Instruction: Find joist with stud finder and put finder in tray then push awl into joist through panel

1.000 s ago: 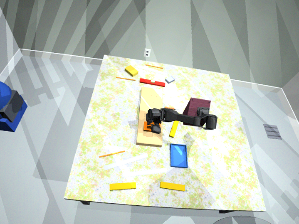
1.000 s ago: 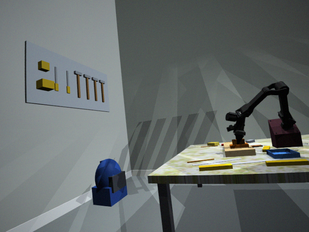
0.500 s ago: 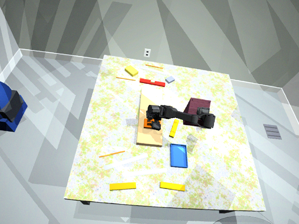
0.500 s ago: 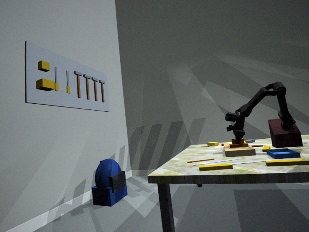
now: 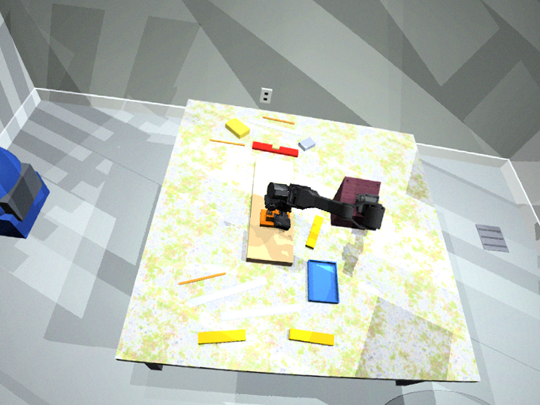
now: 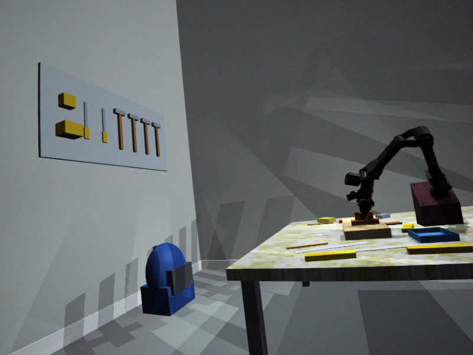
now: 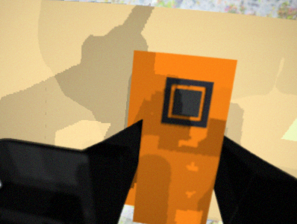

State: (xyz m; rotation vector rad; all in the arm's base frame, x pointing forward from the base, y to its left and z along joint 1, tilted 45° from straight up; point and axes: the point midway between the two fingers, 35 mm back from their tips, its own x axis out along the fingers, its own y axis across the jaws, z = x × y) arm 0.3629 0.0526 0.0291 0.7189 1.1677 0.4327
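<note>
My gripper tip is 240 mm to the right of the blue tray, 200 mm past it and 50 mm above it. Also, from my gripper tip: square indicator light 30 mm above, 20 mm ahead; awl 200 mm behind, 160 mm to the right, 60 mm below; orange stud finder 20 mm above, 10 mm ahead.
</note>
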